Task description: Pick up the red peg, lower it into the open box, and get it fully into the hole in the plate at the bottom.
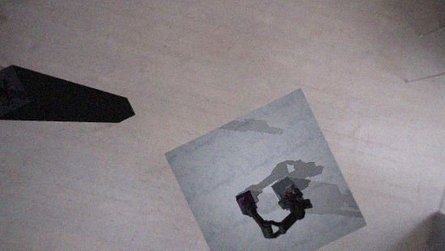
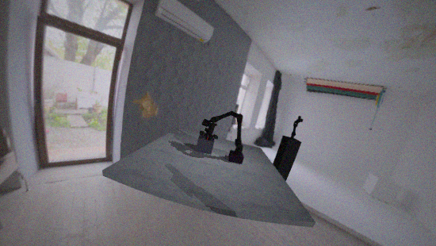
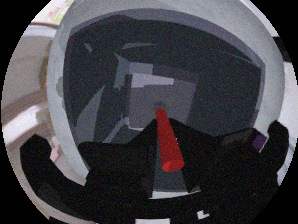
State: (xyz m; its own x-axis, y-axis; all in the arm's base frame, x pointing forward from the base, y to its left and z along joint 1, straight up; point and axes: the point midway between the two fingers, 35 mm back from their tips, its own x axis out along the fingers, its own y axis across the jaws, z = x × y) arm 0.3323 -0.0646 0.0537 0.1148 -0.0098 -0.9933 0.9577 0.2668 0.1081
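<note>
My gripper tip is 20 mm below the red peg.
</note>
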